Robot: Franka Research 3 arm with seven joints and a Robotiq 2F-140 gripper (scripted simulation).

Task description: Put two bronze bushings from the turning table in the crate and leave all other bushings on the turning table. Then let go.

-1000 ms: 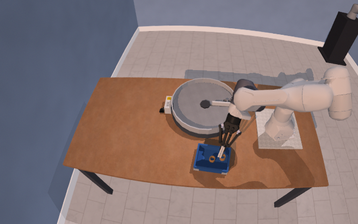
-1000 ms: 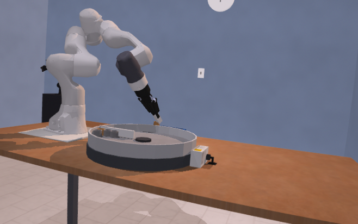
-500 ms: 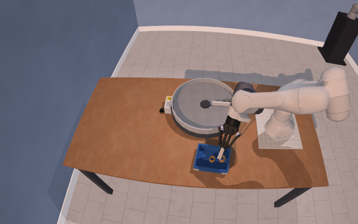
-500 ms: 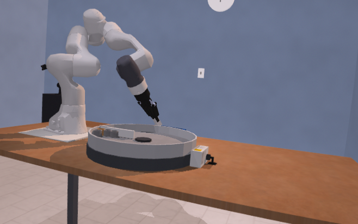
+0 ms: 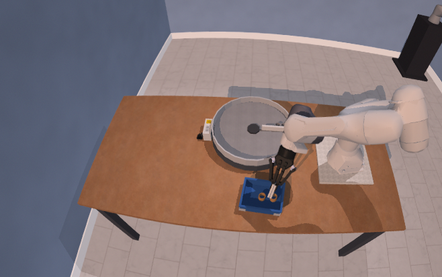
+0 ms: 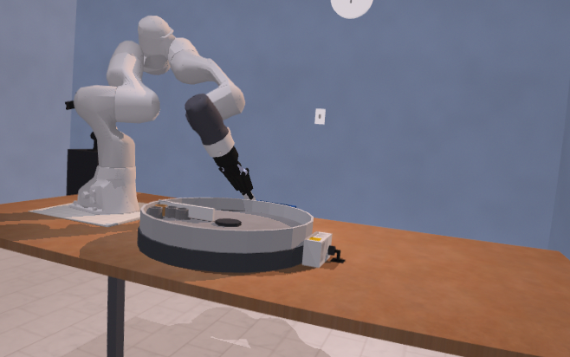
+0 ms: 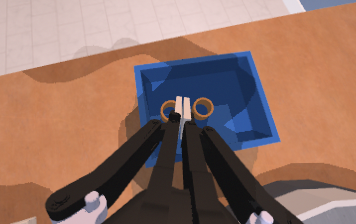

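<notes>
My hand is 4 cm short of the blue crate, 1 cm to the right of it and 4 cm above it. Also, from my hand: grey turning table 11 cm ahead, 35 cm to the right, 1 cm below.
</notes>
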